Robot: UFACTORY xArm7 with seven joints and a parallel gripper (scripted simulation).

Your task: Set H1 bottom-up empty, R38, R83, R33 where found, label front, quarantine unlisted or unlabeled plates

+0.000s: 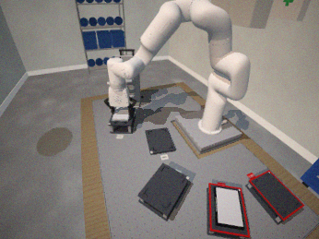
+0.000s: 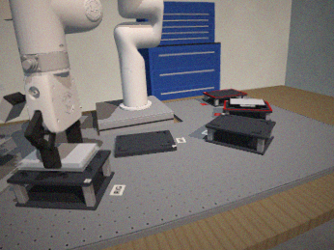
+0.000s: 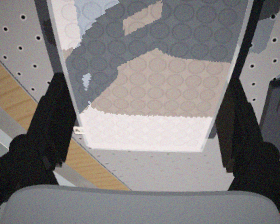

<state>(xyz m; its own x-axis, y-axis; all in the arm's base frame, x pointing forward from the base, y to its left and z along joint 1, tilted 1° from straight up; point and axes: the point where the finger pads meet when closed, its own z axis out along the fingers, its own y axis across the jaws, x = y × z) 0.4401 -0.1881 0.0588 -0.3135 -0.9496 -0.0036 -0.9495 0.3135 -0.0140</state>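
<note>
Now: hand 1 cm to the left of the raised regrip nest RG and 3 cm above it. From my hand the other things lie so: deck label H1 (5 cm ahead, 17 cm to the right, 9 cm below); then white well plate (1 cm to the right, 1 cm below); then RG label (3 cm ahead, 9 cm to the left, 9 cm below).
</note>
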